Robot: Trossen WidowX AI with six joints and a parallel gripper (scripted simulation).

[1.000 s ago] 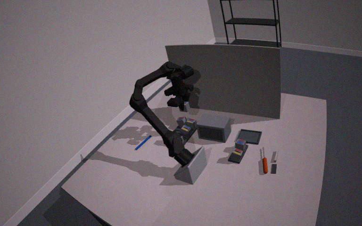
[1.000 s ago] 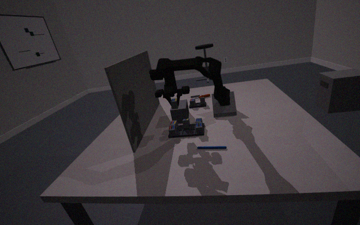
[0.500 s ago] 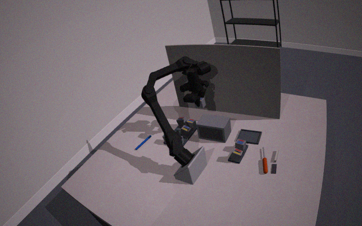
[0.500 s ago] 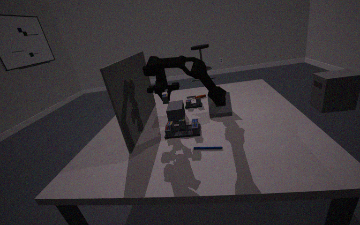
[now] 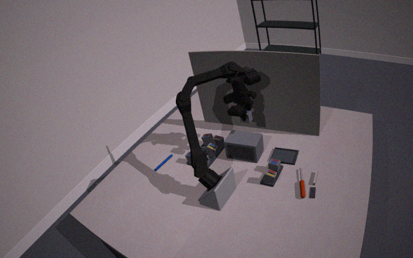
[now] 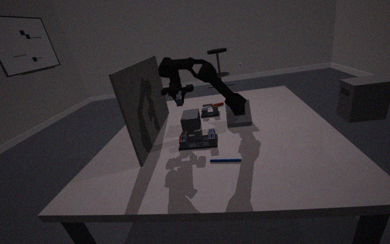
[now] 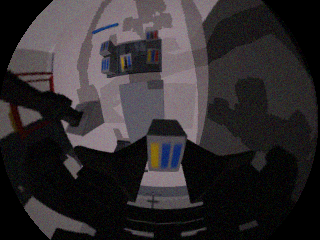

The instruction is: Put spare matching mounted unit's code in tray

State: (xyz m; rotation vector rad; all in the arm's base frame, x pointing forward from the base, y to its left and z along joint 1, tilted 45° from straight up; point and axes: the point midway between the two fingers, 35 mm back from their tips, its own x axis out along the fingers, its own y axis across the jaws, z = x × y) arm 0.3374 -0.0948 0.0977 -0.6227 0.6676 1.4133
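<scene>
My gripper tip is 19 cm to the left of the tray, 17 cm above it and 2 cm past it. Also, from my gripper tip: blue pen: 38 cm to the left, 24 cm behind, 17 cm below; grey spare: 2 cm above.
</scene>
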